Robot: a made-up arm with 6 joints. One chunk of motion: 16 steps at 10 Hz.
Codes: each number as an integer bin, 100 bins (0 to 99) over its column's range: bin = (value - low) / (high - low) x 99, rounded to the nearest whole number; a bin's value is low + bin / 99 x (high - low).
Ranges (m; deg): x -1.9..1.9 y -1.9..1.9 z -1.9..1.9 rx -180..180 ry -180..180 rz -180..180
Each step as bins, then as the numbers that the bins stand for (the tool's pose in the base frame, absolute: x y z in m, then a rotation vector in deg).
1 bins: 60 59 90 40 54 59
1 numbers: 0.4030 0.3646 1.5545 -34.55 16.36 34.55
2 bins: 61 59 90 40 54 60
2 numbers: 0.4414 0.3646 1.5545 -34.55 16.36 38.18
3 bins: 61 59 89 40 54 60
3 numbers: 0.4414 0.3646 1.5162 -34.55 16.36 38.18
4 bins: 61 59 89 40 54 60
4 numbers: 0.4414 0.3646 1.5162 -34.55 16.36 38.18
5 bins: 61 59 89 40 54 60
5 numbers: 0.4414 0.3646 1.5162 -34.55 16.36 38.18
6 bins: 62 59 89 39 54 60
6 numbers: 0.4798 0.3646 1.5162 -38.18 16.36 38.18
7 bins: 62 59 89 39 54 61
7 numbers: 0.4798 0.3646 1.5162 -38.18 16.36 41.82
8 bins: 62 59 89 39 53 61
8 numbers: 0.4798 0.3646 1.5162 -38.18 12.73 41.82
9 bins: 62 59 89 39 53 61
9 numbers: 0.4798 0.3646 1.5162 -38.18 12.73 41.82
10 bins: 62 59 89 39 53 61
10 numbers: 0.4798 0.3646 1.5162 -38.18 12.73 41.82
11 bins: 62 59 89 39 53 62
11 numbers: 0.4798 0.3646 1.5162 -38.18 12.73 45.45
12 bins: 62 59 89 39 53 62
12 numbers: 0.4798 0.3646 1.5162 -38.18 12.73 45.45
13 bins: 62 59 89 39 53 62
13 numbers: 0.4798 0.3646 1.5162 -38.18 12.73 45.45
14 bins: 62 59 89 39 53 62
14 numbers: 0.4798 0.3646 1.5162 -38.18 12.73 45.45
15 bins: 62 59 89 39 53 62
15 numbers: 0.4798 0.3646 1.5162 -38.18 12.73 45.45
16 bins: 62 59 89 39 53 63
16 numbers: 0.4798 0.3646 1.5162 -38.18 12.73 49.09
